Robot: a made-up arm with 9 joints. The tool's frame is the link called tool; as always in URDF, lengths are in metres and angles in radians. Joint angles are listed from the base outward.
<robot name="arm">
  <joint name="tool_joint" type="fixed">
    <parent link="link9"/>
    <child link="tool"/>
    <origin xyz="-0.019 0.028 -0.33" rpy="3.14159 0 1.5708"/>
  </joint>
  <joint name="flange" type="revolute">
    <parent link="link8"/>
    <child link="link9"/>
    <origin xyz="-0.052 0.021 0.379" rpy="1.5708 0 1.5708"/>
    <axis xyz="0 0 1"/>
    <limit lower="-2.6" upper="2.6"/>
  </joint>
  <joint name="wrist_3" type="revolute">
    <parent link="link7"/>
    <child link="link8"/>
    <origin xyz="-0.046 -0.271 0.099" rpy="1.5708 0 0"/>
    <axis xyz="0 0 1"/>
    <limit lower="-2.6" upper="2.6"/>
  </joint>
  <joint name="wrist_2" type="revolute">
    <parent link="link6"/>
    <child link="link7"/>
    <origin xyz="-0.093 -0.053 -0.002" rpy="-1.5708 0 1.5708"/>
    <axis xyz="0 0 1"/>
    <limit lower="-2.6" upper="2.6"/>
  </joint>
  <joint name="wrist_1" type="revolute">
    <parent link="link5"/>
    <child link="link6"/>
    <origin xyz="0.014 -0.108 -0.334" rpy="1.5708 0 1.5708"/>
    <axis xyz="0 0 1"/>
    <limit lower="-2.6" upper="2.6"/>
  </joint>
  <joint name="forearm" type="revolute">
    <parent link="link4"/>
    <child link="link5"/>
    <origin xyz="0.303 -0.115 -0.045" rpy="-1.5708 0 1.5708"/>
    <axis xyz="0 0 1"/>
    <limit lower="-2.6" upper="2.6"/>
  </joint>
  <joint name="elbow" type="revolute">
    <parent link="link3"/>
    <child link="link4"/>
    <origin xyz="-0.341 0.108 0.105" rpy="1.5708 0 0"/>
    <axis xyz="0 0 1"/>
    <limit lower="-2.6" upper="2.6"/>
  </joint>
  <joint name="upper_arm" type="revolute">
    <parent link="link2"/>
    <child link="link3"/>
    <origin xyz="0.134 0.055 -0.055" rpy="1.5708 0 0"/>
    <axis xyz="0 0 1"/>
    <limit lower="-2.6" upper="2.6"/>
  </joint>
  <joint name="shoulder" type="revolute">
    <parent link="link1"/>
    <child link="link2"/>
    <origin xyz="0.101 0.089 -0.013" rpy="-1.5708 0 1.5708"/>
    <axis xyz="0 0 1"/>
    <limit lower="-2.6" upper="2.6"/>
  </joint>
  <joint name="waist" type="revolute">
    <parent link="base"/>
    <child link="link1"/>
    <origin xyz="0 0 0.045" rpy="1.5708 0 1.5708"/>
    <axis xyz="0 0 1"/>
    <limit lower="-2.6" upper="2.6"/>
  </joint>
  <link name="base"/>
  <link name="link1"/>
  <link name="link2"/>
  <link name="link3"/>
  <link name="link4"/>
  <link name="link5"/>
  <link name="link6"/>
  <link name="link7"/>
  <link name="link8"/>
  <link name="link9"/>
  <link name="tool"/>
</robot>
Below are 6 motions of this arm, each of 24 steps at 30 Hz.
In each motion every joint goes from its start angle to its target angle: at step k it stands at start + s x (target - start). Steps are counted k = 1, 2, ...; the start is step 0. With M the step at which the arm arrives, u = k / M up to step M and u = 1 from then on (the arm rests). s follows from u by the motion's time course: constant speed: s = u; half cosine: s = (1 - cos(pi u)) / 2; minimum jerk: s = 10 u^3 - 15 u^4 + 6 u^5.
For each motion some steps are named. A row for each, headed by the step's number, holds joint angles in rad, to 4 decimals.
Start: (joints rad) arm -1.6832 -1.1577 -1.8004 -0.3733 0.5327 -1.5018 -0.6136 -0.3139 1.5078
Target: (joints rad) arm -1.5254 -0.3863 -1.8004 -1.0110 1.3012 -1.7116 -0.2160 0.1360 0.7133
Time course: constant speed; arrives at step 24
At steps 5, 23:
5: -1.6503 -0.9970 -1.8004 -0.5062 0.6928 -1.5455 -0.5308 -0.2202 1.3423
23: -1.5320 -0.4184 -1.8004 -0.9844 1.2692 -1.7029 -0.2326 0.1173 0.7464

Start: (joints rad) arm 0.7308 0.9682 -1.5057 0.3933 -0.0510 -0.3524 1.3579 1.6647 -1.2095
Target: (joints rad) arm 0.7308 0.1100 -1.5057 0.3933 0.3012 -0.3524 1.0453 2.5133 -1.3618
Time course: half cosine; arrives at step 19
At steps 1, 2, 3, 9, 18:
1: 0.7308 0.9623 -1.5057 0.3933 -0.0486 -0.3524 1.3558 1.6705 -1.2105
2: 0.7308 0.9450 -1.5057 0.3933 -0.0415 -0.3524 1.3494 1.6877 -1.2136
3: 0.7308 0.9165 -1.5057 0.3933 -0.0298 -0.3524 1.3391 1.7158 -1.2187
9: 0.7308 0.5745 -1.5057 0.3933 0.1106 -0.3524 1.2145 2.0540 -1.2794
18: 0.7308 0.1159 -1.5057 0.3933 0.2988 -0.3524 1.0474 2.5075 -1.3608

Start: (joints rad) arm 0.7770 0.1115 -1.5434 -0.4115 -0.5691 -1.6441 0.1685 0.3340 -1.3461
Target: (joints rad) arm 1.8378 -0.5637 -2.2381 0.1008 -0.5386 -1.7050 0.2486 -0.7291 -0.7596
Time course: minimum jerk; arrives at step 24
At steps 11, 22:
11: 1.2249 -0.1736 -1.8367 -0.1952 -0.5562 -1.6698 0.2023 -0.1149 -1.0985
22: 1.8324 -0.5603 -2.2346 0.0982 -0.5388 -1.7047 0.2482 -0.7237 -0.7626

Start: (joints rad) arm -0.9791 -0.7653 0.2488 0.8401 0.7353 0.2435 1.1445 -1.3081 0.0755
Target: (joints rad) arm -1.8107 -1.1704 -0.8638 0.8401 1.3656 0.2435 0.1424 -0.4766 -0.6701
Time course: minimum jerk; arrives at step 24
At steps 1, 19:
1: -0.9797 -0.7656 0.2480 0.8401 0.7357 0.2435 1.1438 -1.3075 0.0750
19: -1.7570 -1.1443 -0.7920 0.8401 1.3249 0.2435 0.2071 -0.5302 -0.6220

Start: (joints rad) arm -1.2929 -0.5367 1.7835 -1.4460 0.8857 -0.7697 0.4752 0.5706 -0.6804
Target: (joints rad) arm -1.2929 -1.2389 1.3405 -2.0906 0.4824 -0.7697 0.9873 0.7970 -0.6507
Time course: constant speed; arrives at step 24
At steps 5, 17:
5: -1.2929 -0.6830 1.6912 -1.5803 0.8017 -0.7697 0.5819 0.6178 -0.6742
17: -1.2929 -1.0341 1.4697 -1.9026 0.6000 -0.7697 0.8379 0.7310 -0.6594

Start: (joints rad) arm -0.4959 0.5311 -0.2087 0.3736 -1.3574 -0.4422 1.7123 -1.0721 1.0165
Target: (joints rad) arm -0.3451 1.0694 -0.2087 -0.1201 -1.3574 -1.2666 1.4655 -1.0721 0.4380
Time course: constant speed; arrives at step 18
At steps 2, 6, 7, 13, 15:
2: -0.4791 0.5909 -0.2087 0.3187 -1.3574 -0.5338 1.6849 -1.0721 0.9522
6: -0.4456 0.7105 -0.2087 0.2090 -1.3574 -0.7170 1.6300 -1.0721 0.8237
7: -0.4373 0.7404 -0.2087 0.1816 -1.3574 -0.7628 1.6163 -1.0721 0.7915
13: -0.3870 0.9199 -0.2087 0.0170 -1.3574 -1.0376 1.5341 -1.0721 0.5987
15: -0.3702 0.9797 -0.2087 -0.0378 -1.3574 -1.1292 1.5066 -1.0721 0.5344

